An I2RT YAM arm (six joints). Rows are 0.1 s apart.
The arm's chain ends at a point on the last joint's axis. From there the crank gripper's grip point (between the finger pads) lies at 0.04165 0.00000 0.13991 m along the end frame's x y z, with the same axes.
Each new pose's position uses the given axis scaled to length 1; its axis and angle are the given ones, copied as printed.
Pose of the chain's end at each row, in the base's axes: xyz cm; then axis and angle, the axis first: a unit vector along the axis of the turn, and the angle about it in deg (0 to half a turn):
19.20 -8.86 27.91 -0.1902 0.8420 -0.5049 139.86
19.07 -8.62 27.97 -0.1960 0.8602 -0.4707 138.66
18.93 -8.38 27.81 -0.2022 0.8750 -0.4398 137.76
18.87 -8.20 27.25 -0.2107 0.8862 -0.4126 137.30
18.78 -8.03 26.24 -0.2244 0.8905 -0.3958 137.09
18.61 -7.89 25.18 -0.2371 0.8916 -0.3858 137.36
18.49 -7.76 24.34 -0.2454 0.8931 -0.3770 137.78
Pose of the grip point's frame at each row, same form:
26.25 -20.17 21.95 -0.1902 0.8420 -0.5049 139.86
26.43 -19.25 21.20 -0.1960 0.8602 -0.4707 138.66
26.54 -18.36 20.36 -0.2022 0.8750 -0.4398 137.76
26.65 -17.59 19.23 -0.2107 0.8862 -0.4126 137.30
26.73 -17.00 17.91 -0.2244 0.8905 -0.3958 137.09
26.62 -16.61 16.65 -0.2371 0.8916 -0.3858 137.36
26.49 -16.30 15.61 -0.2454 0.8931 -0.3770 137.78

